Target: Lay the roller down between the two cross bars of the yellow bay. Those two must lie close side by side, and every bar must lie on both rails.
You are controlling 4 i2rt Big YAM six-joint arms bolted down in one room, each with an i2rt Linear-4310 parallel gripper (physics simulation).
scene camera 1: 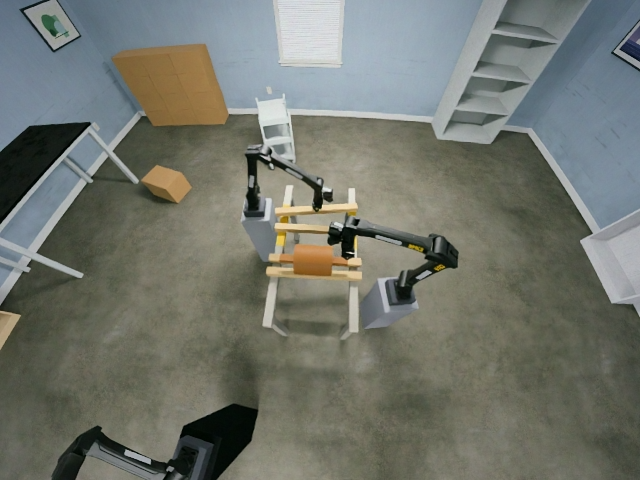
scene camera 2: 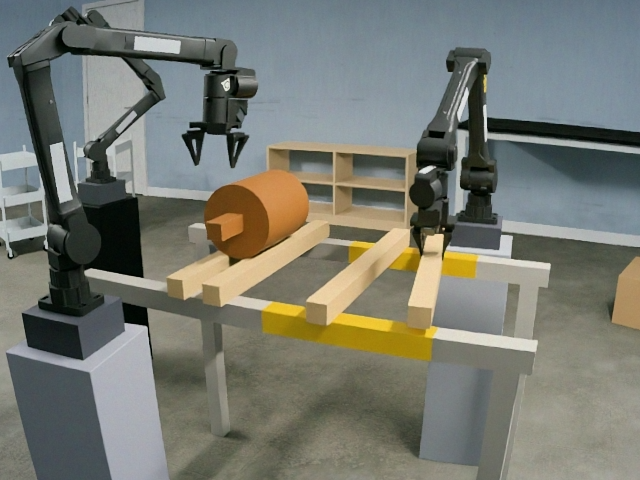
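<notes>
The orange roller (scene camera 1: pixel 313 259) (scene camera 2: pixel 261 211) rests on two close bars (scene camera 1: pixel 281 271) (scene camera 2: pixel 268 264) over grey rail sections. Of the yellow bay's two bars, the inner bar (scene camera 1: pixel 302 227) (scene camera 2: pixel 361 279) and the outer bar (scene camera 1: pixel 305 210) (scene camera 2: pixel 426 294) lie across both rails with a gap between them. The back-left arm's gripper (scene camera 1: pixel 316 207) (scene camera 2: pixel 431 250) is down at the outer bar, fingers astride it; whether they grip it cannot be told. The right arm's gripper (scene camera 1: pixel 348 254) (scene camera 2: pixel 214 165) is open and empty, above the roller's shaft end.
Yellow sections (scene camera 1: pixel 280 238) (scene camera 2: pixel 346 330) mark the rails. A third arm (scene camera 1: pixel 124 457) (scene camera 2: pixel 126 121) stands on a black pedestal, front left in scene camera 1; its gripper is not visible. A cardboard box (scene camera 1: pixel 166 183) (scene camera 2: pixel 628 297) and a white cart (scene camera 1: pixel 273 114) stand on the floor.
</notes>
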